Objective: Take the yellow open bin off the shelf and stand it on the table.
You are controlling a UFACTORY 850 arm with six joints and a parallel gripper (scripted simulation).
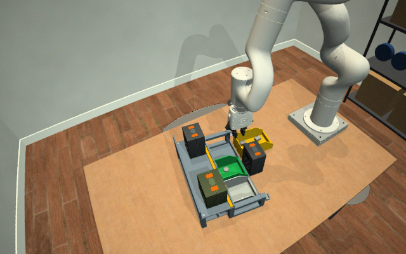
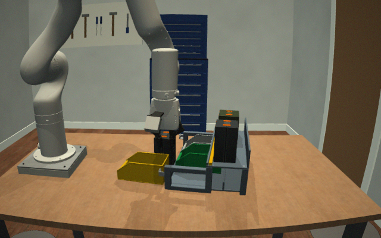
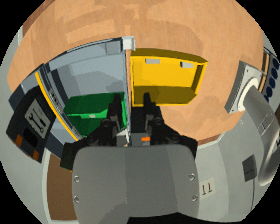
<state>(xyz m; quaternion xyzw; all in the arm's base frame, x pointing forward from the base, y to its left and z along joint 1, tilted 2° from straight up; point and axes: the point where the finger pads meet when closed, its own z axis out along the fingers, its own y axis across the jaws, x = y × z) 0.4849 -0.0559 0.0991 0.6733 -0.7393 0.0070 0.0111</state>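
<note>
My gripper is now 8 cm past the yellow bin, 1 cm to the right of it and 10 cm above it. Also, from my hand: grey bin: 13 cm ahead, 21 cm to the left, 10 cm below; olive box: 23 cm ahead, 20 cm to the left, 1 cm above; green bin: 12 cm ahead, 10 cm to the left, 10 cm below.
</note>
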